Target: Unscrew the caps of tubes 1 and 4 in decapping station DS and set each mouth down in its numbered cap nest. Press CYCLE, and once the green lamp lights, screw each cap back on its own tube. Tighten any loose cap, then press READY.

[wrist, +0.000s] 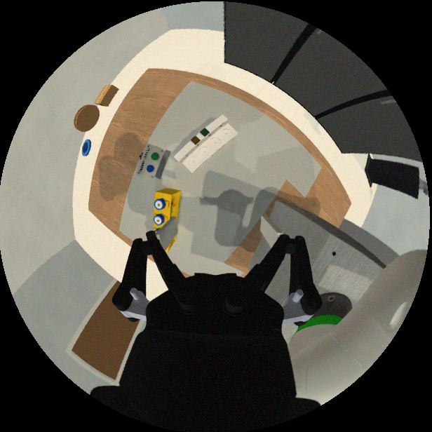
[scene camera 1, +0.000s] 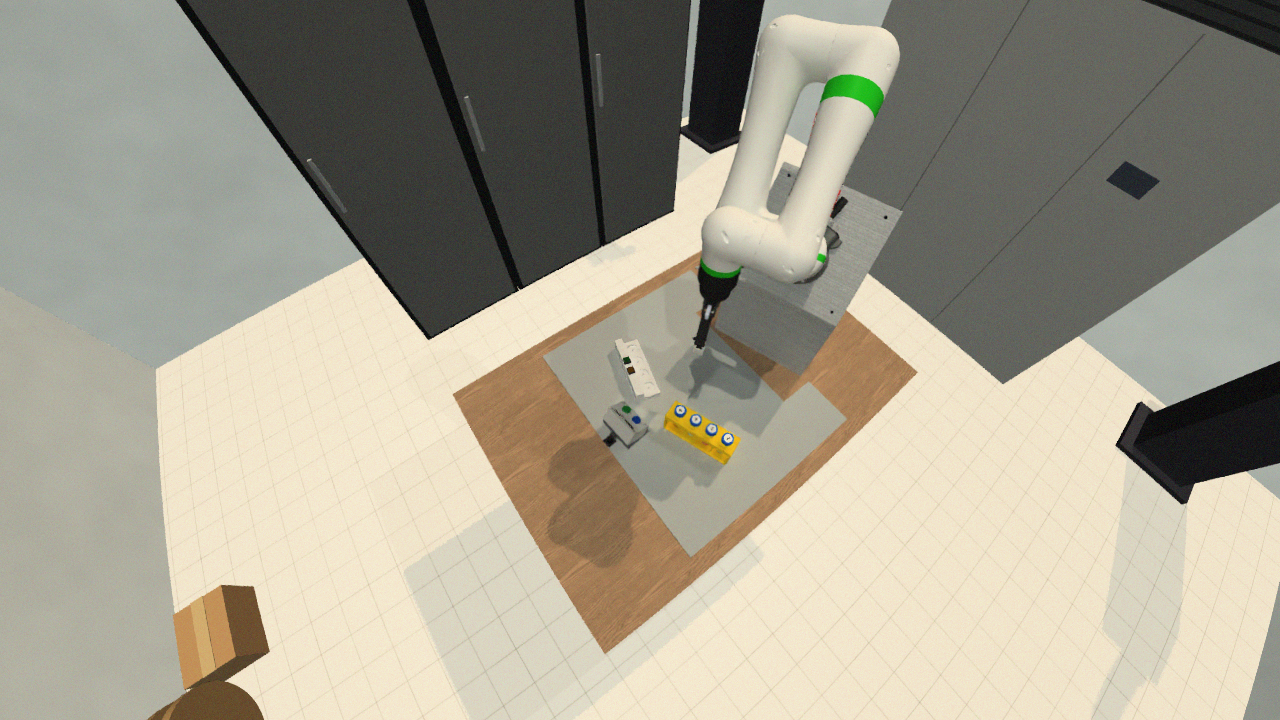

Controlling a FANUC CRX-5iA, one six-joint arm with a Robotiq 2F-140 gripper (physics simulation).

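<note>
The yellow station [scene camera 1: 697, 440] [wrist: 172, 200] holds several tubes in one row, with blue-and-white caps on top. In the wrist view the left finger hides part of the row, and the cap numbers are too small to read. The white cap nest strip [scene camera 1: 640, 366] [wrist: 187, 152] shows empty round nests and two dark lamps, one green [scene camera 1: 626, 360] [wrist: 204, 132] and one brown [scene camera 1: 631, 369] [wrist: 195, 140]. The grey button box has a green button [scene camera 1: 626, 409] [wrist: 155, 156] and a blue button [scene camera 1: 636, 419] [wrist: 150, 168]. My gripper [scene camera 1: 699, 343] [wrist: 218, 223] is open and empty, above the mat, apart from the station and strip.
A grey mat [scene camera 1: 693, 519] [wrist: 280, 135] lies on the wooden table [scene camera 1: 501, 402] [wrist: 150, 90]. The metal robot pedestal [scene camera 1: 863, 237] [wrist: 310, 235] stands beside the gripper. Dark cabinets [scene camera 1: 358, 116] [wrist: 350, 97] stand behind the table.
</note>
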